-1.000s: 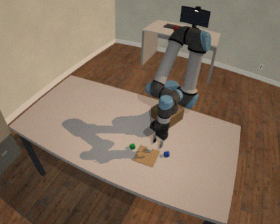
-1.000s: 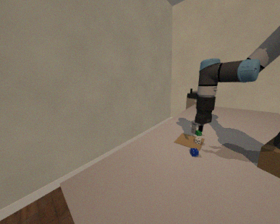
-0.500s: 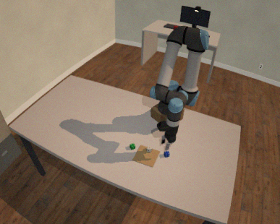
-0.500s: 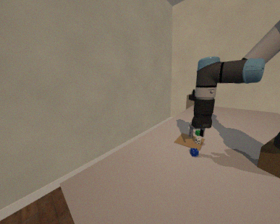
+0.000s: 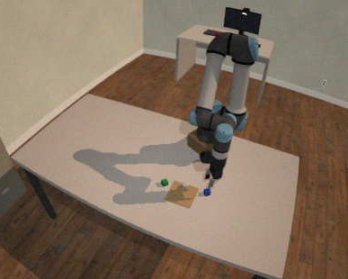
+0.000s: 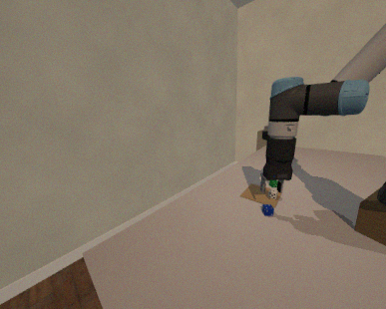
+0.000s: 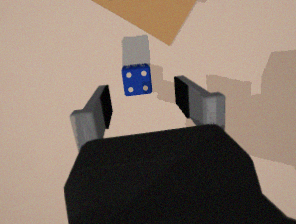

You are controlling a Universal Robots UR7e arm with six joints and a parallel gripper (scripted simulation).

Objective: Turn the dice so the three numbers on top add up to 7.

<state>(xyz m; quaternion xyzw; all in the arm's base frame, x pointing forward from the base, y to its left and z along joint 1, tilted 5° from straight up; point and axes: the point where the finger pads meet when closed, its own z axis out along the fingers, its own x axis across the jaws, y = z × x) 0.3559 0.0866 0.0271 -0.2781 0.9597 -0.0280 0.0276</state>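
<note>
My gripper is now 9 cm above the blue die. Round my hand: white die 12 cm to the right, 9 cm below; green die 23 cm to the right, 9 cm below, 1 cm ahead; tan mat 12 cm to the right, 11 cm below, 5 cm ahead.
</note>
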